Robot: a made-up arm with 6 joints. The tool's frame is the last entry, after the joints. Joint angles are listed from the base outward. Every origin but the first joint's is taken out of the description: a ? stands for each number. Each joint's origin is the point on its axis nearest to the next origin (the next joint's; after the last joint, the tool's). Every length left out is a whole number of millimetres.
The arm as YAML. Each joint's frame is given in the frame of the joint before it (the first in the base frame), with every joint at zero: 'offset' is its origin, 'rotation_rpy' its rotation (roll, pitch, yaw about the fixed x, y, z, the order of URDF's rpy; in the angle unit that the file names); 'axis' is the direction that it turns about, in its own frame. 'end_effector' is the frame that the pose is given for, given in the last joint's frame.
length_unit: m
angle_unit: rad
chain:
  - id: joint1
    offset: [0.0, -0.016, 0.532]
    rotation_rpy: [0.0, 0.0, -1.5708]
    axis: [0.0, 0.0, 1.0]
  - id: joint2
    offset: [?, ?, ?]
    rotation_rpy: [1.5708, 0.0, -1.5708]
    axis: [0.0, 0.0, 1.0]
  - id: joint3
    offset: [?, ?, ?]
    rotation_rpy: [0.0, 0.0, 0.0]
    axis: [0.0, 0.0, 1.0]
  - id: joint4
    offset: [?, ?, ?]
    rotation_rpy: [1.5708, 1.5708, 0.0]
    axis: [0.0, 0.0, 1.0]
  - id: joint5
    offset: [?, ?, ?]
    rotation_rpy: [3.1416, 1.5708, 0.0]
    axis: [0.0, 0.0, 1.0]
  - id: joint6
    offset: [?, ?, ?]
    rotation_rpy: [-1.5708, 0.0, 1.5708]
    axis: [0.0, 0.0, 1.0]
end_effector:
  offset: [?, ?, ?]
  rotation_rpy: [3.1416, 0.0, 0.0]
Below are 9 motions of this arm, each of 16 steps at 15 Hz.
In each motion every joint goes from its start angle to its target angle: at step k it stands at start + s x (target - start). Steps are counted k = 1, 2, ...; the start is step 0. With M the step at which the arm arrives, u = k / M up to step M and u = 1 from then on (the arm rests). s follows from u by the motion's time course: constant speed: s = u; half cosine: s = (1 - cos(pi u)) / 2; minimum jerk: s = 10 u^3 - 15 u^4 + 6 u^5.
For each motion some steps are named. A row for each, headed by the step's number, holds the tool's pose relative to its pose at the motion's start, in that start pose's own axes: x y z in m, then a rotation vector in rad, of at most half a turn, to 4 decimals.
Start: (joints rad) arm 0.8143 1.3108 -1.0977 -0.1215 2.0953 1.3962
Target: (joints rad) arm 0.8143 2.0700 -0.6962 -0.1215 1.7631 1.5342
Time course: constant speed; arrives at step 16
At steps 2, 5, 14, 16:
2: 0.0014 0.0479 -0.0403 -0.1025 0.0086 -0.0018
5: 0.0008 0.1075 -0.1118 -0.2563 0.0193 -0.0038
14: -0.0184 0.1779 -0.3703 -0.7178 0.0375 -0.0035
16: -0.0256 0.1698 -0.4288 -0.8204 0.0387 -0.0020

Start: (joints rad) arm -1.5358 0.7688 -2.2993 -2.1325 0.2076 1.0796
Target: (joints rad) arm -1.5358 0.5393 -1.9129 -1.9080 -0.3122 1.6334
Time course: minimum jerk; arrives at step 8
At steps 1, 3, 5, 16:
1: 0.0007 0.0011 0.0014 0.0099 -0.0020 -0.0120
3: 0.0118 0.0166 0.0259 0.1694 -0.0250 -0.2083
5: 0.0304 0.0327 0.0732 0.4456 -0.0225 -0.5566
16: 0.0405 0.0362 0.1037 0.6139 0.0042 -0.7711

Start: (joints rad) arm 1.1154 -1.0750 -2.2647 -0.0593 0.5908 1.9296
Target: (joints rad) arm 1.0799 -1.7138 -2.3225 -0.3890 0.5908 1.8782
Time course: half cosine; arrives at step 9
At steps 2, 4, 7, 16:
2: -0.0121 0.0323 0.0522 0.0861 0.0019 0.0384
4: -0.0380 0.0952 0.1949 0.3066 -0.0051 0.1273
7: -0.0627 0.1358 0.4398 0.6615 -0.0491 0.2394
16: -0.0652 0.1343 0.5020 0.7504 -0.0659 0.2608

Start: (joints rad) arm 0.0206 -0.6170 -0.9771 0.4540 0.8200 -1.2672
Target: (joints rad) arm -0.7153 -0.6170 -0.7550 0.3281 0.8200 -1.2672
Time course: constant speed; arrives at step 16
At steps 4, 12, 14, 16:
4: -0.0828 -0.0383 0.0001 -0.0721 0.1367 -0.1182
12: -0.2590 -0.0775 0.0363 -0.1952 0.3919 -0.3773
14: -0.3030 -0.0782 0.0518 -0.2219 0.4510 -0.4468
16: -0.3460 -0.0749 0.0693 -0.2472 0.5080 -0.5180

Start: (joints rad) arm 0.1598 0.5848 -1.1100 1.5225 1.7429 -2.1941
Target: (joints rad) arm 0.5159 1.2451 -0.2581 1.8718 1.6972 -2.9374
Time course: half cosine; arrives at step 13
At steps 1, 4, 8, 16:
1: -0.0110 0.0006 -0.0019 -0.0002 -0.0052 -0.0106
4: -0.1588 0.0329 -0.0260 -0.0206 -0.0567 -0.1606
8: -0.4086 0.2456 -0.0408 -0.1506 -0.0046 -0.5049
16: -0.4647 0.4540 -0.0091 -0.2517 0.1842 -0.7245

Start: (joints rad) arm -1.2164 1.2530 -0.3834 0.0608 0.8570 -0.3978
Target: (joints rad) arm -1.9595 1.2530 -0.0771 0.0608 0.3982 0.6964
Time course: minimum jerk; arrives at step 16
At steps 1, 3, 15, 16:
1: 0.0000 0.0001 -0.0002 0.0014 -0.0009 -0.0022
3: 0.0006 0.0033 -0.0034 0.0307 -0.0181 -0.0486
15: -0.0073 0.1110 -0.0282 0.7643 -0.0001 -0.9930
16: -0.0074 0.1113 -0.0281 0.7661 0.0009 -0.9951

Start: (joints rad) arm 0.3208 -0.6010 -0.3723 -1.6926 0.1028 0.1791
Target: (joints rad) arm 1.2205 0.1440 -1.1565 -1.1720 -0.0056 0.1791
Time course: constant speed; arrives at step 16
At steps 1, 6, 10, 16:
1: 0.0261 -0.0086 0.0012 0.0023 -0.0532 -0.0017
6: 0.1657 -0.0328 0.0255 0.0366 -0.3187 -0.0079
10: 0.2809 -0.0271 0.0703 0.0913 -0.5273 -0.0091
16: 0.4369 0.0257 0.1824 0.2184 -0.8261 -0.0012

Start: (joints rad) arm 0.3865 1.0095 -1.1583 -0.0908 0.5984 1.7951
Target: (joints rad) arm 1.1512 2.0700 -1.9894 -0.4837 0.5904 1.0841
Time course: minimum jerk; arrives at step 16
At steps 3, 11, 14, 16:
3: -0.0191 0.0003 -0.0138 -0.0046 -0.0278 0.0846
11: -0.1994 -0.1304 -0.2963 -0.2072 -0.4788 1.4004
14: -0.1918 -0.1763 -0.3588 -0.2895 -0.5796 1.6692
16: -0.1901 -0.1808 -0.3647 -0.2984 -0.5896 1.6951

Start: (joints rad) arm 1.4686 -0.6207 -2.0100 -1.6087 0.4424 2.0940
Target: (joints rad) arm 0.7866 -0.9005 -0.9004 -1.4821 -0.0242 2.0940
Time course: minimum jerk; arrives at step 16
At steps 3, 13, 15, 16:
3: -0.0182 -0.0106 -0.0005 -0.0076 0.0278 0.0376
13: -0.1972 -0.3579 0.0892 -0.4297 0.5080 0.4494
15: -0.1978 -0.3779 0.1002 -0.4628 0.5266 0.4536
16: -0.1978 -0.3788 0.1007 -0.4644 0.5275 0.4538

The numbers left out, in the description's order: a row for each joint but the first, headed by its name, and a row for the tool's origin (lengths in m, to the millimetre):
joint2: 0.02 0.0 0.0
joint3: -0.064 0.225 0.0
joint4: -0.112 -0.406 0.0
joint5: -0.052 -0.026 0.0
joint6: -0.117 0.082 0.0
tool: 0.019 -0.019 0.0

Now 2 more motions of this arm.
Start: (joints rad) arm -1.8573 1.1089 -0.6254 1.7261 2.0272 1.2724
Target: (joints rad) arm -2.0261 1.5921 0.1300 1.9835 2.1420 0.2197
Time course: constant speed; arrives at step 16
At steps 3, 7, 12, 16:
3: 0.0863 0.0068 0.0349 0.0681 0.1562 0.0234
7: 0.2021 -0.0117 0.0625 0.2112 0.3322 0.0513
12: 0.3328 -0.0760 0.0671 0.4549 0.4727 0.0691
16: 0.4137 -0.1551 0.0501 0.6769 0.5027 0.0619

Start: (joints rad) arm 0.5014 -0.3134 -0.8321 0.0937 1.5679 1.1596
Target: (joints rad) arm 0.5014 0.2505 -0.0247 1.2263 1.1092 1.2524
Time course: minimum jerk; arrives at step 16
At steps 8, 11, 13, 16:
8: 0.0123 0.0151 -0.2781 -0.2012 0.6282 -0.3591
11: 0.0062 -0.0704 -0.4406 -0.3540 0.8684 -0.8116
13: -0.0016 -0.1273 -0.4957 -0.4232 0.9094 -1.0330
16: -0.0054 -0.1515 -0.5136 -0.4498 0.9145 -1.1191

